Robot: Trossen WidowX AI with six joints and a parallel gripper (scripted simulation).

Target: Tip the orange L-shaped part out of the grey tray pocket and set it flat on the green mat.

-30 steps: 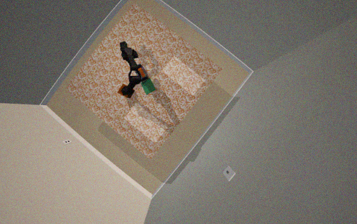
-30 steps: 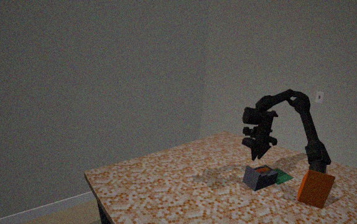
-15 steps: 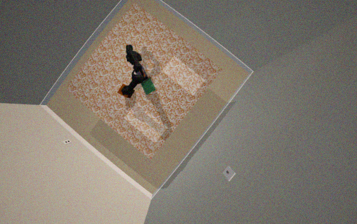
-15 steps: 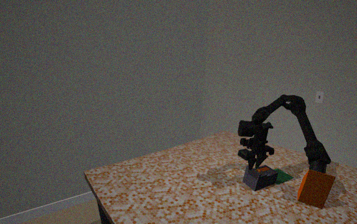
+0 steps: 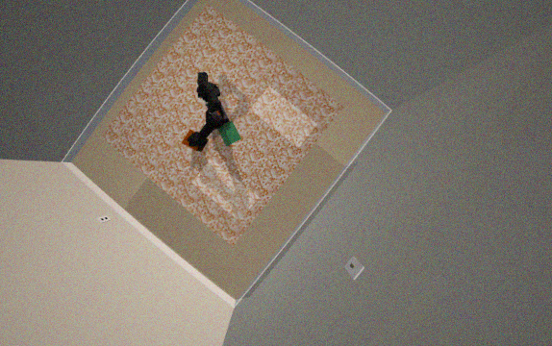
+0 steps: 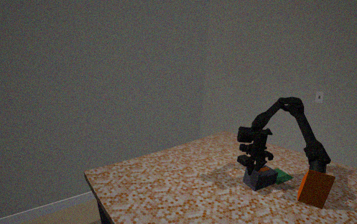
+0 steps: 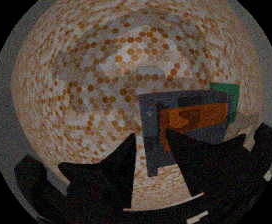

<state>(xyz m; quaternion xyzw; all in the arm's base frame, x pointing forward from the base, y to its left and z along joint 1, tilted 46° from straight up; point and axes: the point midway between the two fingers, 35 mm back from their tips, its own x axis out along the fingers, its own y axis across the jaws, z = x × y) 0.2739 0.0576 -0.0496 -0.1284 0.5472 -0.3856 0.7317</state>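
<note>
The orange L-shaped part is 3 cm behind my gripper tip, 5 cm to the right of it and 2 cm below it. From my gripper tip the other things lie so: green mat (10 cm behind, 20 cm to the right, 8 cm below).
</note>
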